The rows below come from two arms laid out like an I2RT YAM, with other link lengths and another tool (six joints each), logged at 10 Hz.
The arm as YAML. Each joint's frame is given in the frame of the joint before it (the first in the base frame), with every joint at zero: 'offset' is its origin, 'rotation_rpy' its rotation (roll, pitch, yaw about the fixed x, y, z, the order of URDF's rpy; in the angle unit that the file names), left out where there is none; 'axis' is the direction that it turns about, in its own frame. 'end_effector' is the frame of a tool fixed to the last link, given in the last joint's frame.
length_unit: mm
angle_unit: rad
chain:
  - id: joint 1
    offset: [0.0, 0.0, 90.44]
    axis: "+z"
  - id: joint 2
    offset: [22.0, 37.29, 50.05]
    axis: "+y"
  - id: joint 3
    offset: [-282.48, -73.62, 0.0]
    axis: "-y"
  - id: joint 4
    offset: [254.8, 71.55, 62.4]
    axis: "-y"
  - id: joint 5
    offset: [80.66, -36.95, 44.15]
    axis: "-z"
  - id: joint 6
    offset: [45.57, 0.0, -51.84]
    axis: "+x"
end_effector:
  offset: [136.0, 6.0, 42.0]
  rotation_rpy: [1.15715, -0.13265, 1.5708]
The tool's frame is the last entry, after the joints.
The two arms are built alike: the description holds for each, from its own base.
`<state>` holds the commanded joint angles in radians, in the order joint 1, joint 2, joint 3, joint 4, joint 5, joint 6, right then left.
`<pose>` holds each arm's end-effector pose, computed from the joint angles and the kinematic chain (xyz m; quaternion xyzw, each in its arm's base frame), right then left.
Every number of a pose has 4 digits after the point. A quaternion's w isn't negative.
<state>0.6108 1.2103 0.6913 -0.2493 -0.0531 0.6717 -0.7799 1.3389 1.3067 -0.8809 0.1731 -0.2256</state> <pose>0.3222 0.2091 0.1706 0.6877 0.4998 0.5045 0.1504 0.2712 -0.2935 0.2816 0.7780 0.3632 0.1101 0.5008</pose>
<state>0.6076 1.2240 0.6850 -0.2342 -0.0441 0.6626 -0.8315 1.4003 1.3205 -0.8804 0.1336 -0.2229</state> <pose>0.3247 0.2078 0.1661 0.6866 0.5017 0.5023 0.1567 0.2680 -0.3102 0.2639 0.7978 0.3501 0.1095 0.4786</pose>
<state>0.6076 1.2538 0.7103 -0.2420 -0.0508 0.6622 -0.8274 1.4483 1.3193 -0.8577 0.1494 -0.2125</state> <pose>0.3287 0.2120 0.1651 0.6883 0.5053 0.4975 0.1534 0.2736 -0.3186 0.2488 0.8045 0.3493 0.0998 0.4699</pose>
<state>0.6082 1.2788 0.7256 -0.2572 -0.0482 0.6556 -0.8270 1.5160 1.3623 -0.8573 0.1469 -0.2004</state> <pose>0.3302 0.2131 0.1598 0.6899 0.5125 0.4872 0.1550 0.2838 -0.3294 0.2400 0.8115 0.3470 0.0982 0.4598</pose>
